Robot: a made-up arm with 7 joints. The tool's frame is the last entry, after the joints.
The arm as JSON. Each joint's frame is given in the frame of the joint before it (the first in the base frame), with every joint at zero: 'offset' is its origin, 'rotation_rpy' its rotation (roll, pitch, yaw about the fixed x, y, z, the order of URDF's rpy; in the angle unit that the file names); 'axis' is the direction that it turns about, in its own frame. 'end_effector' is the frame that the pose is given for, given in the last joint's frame.
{
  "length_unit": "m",
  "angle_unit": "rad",
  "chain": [
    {
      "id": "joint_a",
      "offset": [
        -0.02,
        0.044,
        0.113
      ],
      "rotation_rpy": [
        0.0,
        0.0,
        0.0
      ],
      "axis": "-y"
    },
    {
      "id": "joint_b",
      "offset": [
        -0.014,
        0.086,
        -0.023
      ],
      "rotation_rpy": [
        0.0,
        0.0,
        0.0
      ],
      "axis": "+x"
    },
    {
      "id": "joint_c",
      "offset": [
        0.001,
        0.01,
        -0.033
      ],
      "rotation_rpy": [
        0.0,
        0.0,
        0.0
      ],
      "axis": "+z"
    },
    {
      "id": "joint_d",
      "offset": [
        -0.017,
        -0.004,
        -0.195
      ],
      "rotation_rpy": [
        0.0,
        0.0,
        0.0
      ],
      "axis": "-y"
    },
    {
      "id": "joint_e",
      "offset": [
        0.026,
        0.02,
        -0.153
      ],
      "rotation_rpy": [
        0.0,
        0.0,
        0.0
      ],
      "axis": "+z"
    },
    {
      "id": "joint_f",
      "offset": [
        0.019,
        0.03,
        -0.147
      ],
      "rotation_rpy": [
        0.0,
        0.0,
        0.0
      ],
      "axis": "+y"
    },
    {
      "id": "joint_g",
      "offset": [
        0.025,
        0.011,
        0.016
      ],
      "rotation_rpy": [
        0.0,
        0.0,
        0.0
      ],
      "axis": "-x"
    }
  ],
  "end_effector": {
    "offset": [
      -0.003,
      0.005,
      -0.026
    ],
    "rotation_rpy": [
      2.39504,
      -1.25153,
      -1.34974
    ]
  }
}
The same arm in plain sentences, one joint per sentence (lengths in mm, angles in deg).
The arm has seven revolute joints in a row. What follows holds with every joint at zero, and every direction is one of the base frame's. Joint 1 is mounted 20.0 mm along -x and 44.0 mm along +y and 113.0 mm along +z from the base frame's origin and rotates about -y. Joint 2 is mounted 14.0 mm along -x and 86.0 mm along +y and 23.0 mm along -z from joint 1 and rotates about +x. Joint 3 is mounted 1.0 mm along +x and 10.0 mm along +y and 33.0 mm along -z from joint 2 and rotates about +z. Joint 4 is mounted 17.0 mm along -x and 4.0 mm along -y and 195.0 mm along -z from joint 3 and rotates about -y. Joint 5 is mounted 26.0 mm along +x and 20.0 mm along +y and 153.0 mm along -z from joint 4 and rotates about +z. Joint 6 is mounted 19.0 mm along +x and 30.0 mm along +y and 147.0 mm along -z from joint 5 and rotates about +y. Joint 7 is mounted 25.0 mm along +x and 11.0 mm along +y and 16.0 mm along +z from joint 6 and rotates about -x. The tool frame, which is the frame that the pose is given for, is mounted 3.0 mm along -x and 5.0 mm along +y and 26.0 mm along -z from joint 7; its axes are the base frame's turned by roll 137.23, pitch -71.71 and yaw -77.33 deg (as in URDF: about the fixed x, then y, then z).
